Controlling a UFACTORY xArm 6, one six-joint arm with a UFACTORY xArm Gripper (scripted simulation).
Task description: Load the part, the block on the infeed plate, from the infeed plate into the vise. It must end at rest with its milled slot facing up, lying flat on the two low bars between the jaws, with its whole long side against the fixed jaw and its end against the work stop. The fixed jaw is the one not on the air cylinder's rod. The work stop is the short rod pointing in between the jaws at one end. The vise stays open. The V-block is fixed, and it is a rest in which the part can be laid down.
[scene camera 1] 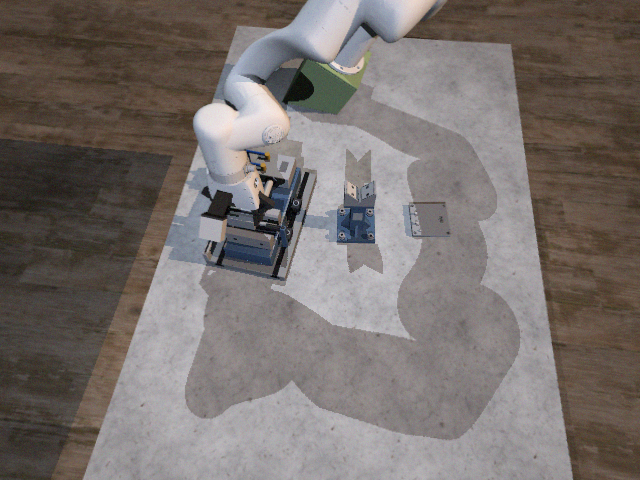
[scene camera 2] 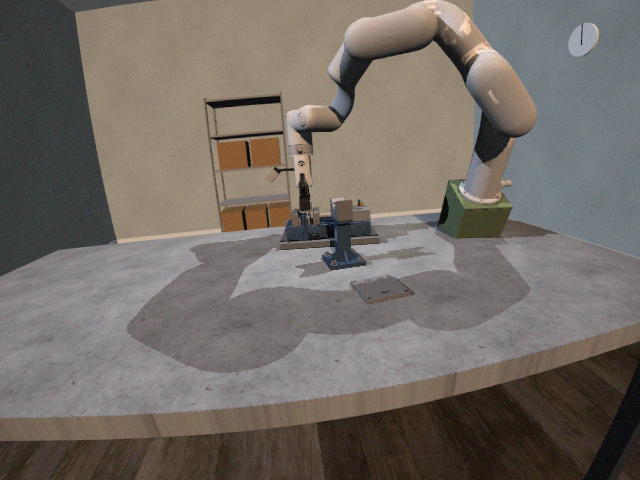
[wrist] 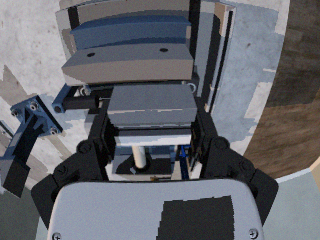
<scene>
I see my gripper, a part, an air cylinder and a blue vise body.
My gripper also shows in the wrist view.
</scene>
